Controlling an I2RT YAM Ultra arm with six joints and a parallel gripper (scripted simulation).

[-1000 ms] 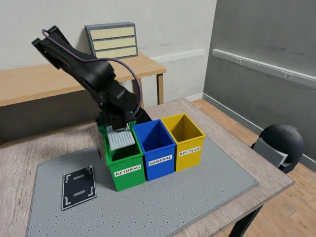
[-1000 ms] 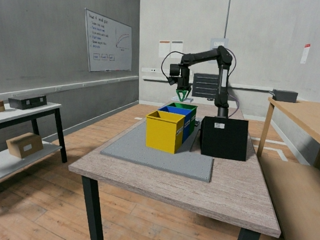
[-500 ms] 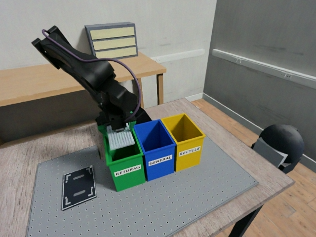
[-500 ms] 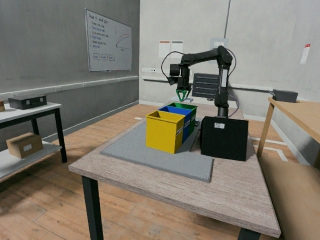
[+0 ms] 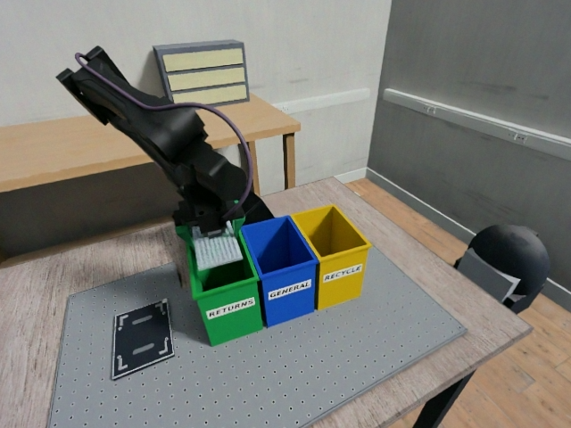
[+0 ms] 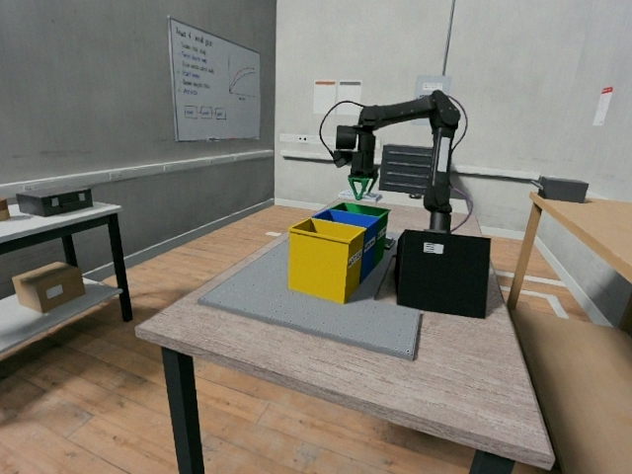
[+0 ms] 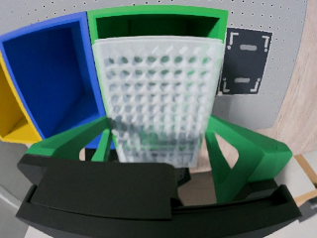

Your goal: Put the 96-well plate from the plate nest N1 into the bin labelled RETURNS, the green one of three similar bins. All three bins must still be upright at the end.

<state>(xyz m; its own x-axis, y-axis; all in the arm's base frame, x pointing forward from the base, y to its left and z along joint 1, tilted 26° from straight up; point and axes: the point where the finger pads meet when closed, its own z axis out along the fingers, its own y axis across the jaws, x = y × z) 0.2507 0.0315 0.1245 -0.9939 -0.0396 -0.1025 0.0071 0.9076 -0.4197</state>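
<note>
My gripper is now 1 cm short of the 96-well plate. The rest, counted from my hand: yellow recycle bin 26 cm to the left, 14 cm below, 1 cm ahead; then green returns bin 14 cm below; then blue general bin 14 cm below, 13 cm to the left, 1 cm ahead.
</note>
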